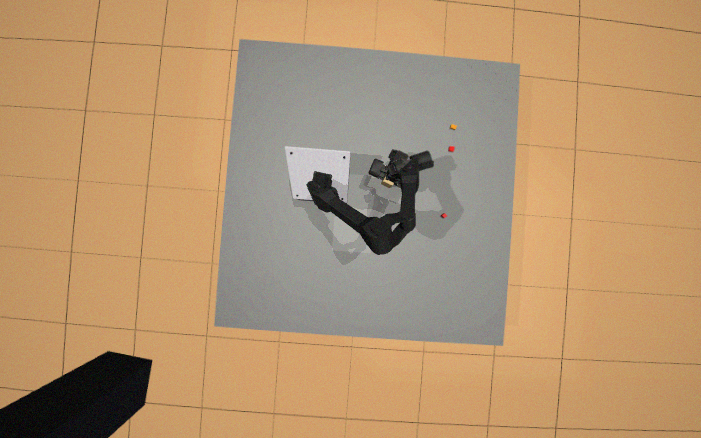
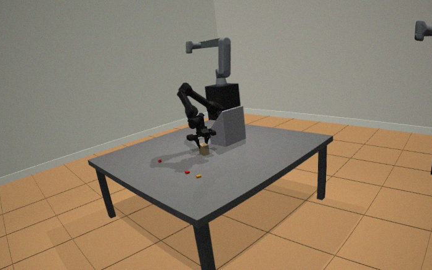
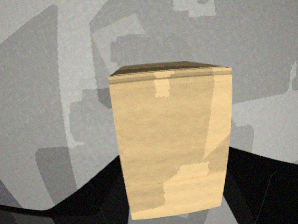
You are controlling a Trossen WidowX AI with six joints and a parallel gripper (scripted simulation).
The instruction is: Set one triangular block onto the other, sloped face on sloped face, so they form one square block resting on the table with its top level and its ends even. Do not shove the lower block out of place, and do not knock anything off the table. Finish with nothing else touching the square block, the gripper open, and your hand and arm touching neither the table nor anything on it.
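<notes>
The tan triangular block is 1 cm above my gripper tip. From my gripper tip the other things lie so: orange cube (30 cm to the left, 25 cm ahead, 3 cm below).
</notes>
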